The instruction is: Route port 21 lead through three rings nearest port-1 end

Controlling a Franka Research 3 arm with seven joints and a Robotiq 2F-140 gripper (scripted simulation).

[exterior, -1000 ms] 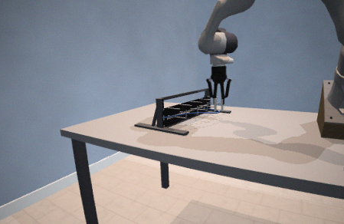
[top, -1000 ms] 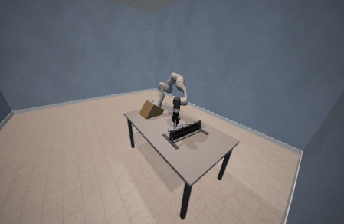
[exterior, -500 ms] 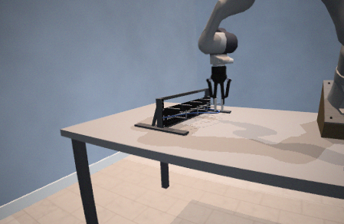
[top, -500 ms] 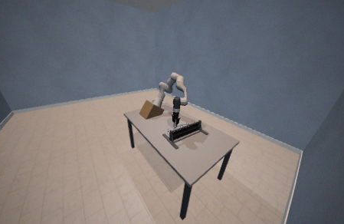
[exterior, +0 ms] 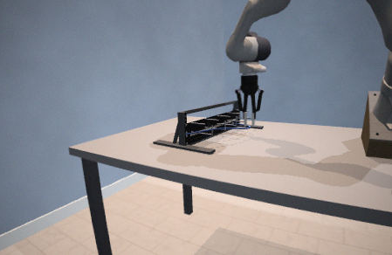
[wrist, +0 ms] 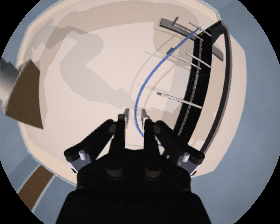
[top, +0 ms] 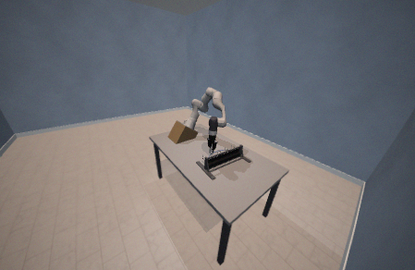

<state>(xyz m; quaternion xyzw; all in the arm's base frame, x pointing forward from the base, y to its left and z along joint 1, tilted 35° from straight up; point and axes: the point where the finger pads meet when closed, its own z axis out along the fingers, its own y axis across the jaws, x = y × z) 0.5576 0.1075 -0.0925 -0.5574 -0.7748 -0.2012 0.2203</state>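
Right now my hand is 15 cm short of the black rack, 7 cm to the right of it and 1 cm above it.
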